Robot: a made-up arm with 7 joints.
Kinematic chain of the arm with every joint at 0, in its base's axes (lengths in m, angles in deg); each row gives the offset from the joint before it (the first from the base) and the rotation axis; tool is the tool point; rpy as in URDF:
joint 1: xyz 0 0 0.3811 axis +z
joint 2: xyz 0 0 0 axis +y
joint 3: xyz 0 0 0.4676 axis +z
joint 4: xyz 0.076 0 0 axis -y
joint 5: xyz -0.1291 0 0.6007 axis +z
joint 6: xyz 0 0 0 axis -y
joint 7: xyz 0.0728 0 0 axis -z
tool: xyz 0 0 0 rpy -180 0 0
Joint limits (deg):
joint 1: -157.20..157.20
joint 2: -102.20..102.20
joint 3: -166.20..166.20
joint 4: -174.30..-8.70
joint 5: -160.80..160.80
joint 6: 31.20..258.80
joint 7: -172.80..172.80
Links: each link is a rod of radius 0.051 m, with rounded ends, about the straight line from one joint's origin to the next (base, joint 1, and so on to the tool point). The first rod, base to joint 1, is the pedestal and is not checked.
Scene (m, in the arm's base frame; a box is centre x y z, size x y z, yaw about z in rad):
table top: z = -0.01
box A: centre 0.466 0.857 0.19 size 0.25 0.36 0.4 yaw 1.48
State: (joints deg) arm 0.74 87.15 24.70 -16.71 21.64 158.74 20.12
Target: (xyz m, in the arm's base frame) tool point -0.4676 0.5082 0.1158
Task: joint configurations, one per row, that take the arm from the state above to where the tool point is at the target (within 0.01 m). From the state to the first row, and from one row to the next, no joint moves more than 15 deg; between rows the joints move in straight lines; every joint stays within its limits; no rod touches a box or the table.
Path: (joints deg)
1: 8.90 80.18 33.25 -15.11 28.16 153.75 32.81
2: 17.06 73.20 41.81 -13.51 34.67 148.77 45.50
3: 25.21 66.23 50.36 -11.90 41.19 143.78 58.19
4: 33.37 59.25 58.92 -10.30 47.71 138.80 70.88
5: 41.53 52.28 67.47 -8.70 54.22 133.81 83.57
6: 45.98 53.54 64.13 -22.03 55.80 141.97 80.71
7: 50.43 54.81 60.79 -35.37 57.37 150.12 77.85
8: 54.88 56.07 57.45 -48.70 58.94 158.28 74.99
9: 59.33 57.33 54.11 -62.04 60.51 166.44 72.13
10: 59.80 64.72 57.52 -74.92 52.74 163.90 61.73
11: 60.26 72.10 60.94 -87.80 44.97 161.35 51.33
12: 60.72 79.49 64.36 -100.68 37.20 158.81 40.92
13: 61.19 86.87 67.77 -113.56 29.42 156.27 30.52
14: 61.65 94.26 71.19 -126.44 21.65 153.72 20.12

